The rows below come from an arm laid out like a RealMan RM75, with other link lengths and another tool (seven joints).
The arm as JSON. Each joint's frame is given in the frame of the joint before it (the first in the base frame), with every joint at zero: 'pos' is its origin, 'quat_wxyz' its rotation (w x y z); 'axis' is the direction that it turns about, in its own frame. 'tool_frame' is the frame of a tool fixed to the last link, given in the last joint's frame.
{
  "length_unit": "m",
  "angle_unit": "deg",
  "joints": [
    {
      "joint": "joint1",
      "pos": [
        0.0,
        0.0,
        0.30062
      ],
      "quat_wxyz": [
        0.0,
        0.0,
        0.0,
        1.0
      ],
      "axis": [
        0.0,
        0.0,
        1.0
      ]
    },
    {
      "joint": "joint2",
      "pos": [
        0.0,
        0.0,
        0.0
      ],
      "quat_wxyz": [
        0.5,
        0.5,
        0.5,
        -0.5
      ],
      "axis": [
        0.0,
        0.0,
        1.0
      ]
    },
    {
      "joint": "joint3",
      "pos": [
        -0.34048,
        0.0,
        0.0
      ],
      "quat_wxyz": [
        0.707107,
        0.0,
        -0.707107,
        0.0
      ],
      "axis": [
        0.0,
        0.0,
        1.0
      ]
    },
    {
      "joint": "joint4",
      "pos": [
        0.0,
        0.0,
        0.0
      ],
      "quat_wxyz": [
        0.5,
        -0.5,
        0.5,
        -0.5
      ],
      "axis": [
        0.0,
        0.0,
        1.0
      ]
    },
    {
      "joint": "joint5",
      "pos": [
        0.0,
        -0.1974,
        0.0
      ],
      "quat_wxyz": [
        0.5,
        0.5,
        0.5,
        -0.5
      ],
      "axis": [
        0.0,
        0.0,
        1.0
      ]
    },
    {
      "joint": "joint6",
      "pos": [
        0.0,
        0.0,
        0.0
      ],
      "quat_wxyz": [
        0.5,
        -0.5,
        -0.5,
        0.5
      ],
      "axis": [
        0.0,
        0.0,
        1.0
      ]
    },
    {
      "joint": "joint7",
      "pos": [
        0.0,
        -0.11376,
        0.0
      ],
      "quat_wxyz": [
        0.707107,
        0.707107,
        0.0,
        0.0
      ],
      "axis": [
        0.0,
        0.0,
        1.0
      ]
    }
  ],
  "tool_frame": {
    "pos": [
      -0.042,
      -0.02,
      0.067
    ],
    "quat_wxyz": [
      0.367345,
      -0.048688,
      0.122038,
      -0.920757
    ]
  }
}
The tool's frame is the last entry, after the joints.
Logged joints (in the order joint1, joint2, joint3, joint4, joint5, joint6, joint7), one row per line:
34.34, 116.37, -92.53, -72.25, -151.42, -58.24, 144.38
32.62, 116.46, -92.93, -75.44, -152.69, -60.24, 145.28
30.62, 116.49, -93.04, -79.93, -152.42, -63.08, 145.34
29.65, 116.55, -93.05, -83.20, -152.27, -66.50, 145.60
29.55, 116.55, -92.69, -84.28, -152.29, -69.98, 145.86
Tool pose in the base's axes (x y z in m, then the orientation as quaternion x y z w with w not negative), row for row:
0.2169, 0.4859, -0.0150, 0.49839, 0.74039, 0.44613, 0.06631
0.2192, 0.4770, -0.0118, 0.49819, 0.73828, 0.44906, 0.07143
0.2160, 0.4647, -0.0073, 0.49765, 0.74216, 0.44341, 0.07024
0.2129, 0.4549, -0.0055, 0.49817, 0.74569, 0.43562, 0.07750
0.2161, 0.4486, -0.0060, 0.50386, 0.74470, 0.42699, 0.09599
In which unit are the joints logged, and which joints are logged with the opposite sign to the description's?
The joints are logged in degrees. Opposite sign: none.
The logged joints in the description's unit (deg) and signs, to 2 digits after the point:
34.34, 116.37, -92.53, -72.25, -151.42, -58.24, 144.38
32.62, 116.46, -92.93, -75.44, -152.69, -60.24, 145.28
30.62, 116.49, -93.04, -79.93, -152.42, -63.08, 145.34
29.65, 116.55, -93.05, -83.20, -152.27, -66.50, 145.60
29.55, 116.55, -92.69, -84.28, -152.29, -69.98, 145.86

